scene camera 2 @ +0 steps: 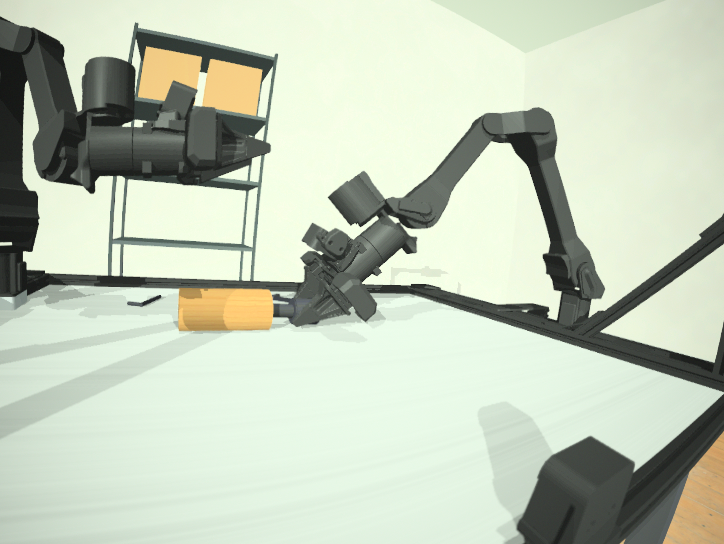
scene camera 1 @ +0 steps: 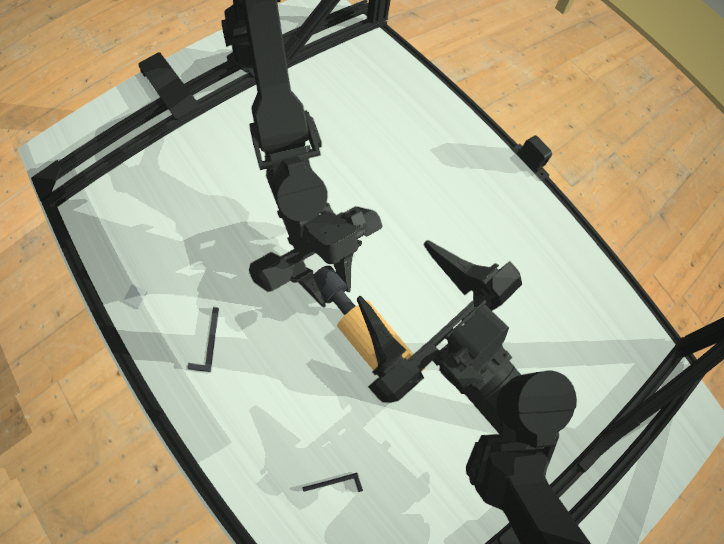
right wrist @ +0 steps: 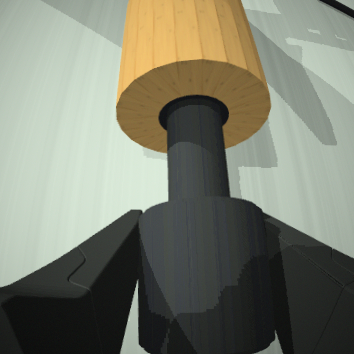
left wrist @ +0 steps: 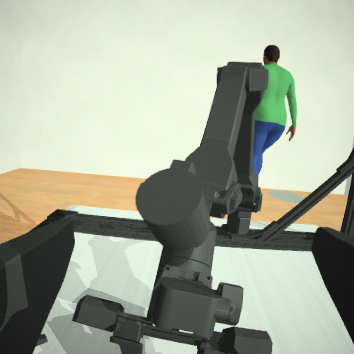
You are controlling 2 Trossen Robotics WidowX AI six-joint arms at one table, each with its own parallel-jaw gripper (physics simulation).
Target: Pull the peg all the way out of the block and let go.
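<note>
The orange wooden cylindrical block lies on its side at the table. The black peg has a thick head and a thinner shaft. The shaft runs into the hole in the block's end, and its far end is hidden inside. My right gripper is shut on the peg's head, one finger on each side. My left gripper is open and empty, high above the block; one finger overlaps the block in scene camera 1.
Two thin black L-shaped pieces lie on the table in scene camera 1. A dark box-shaped part sits at the black table frame. A person in green stands behind the right arm in the left wrist view.
</note>
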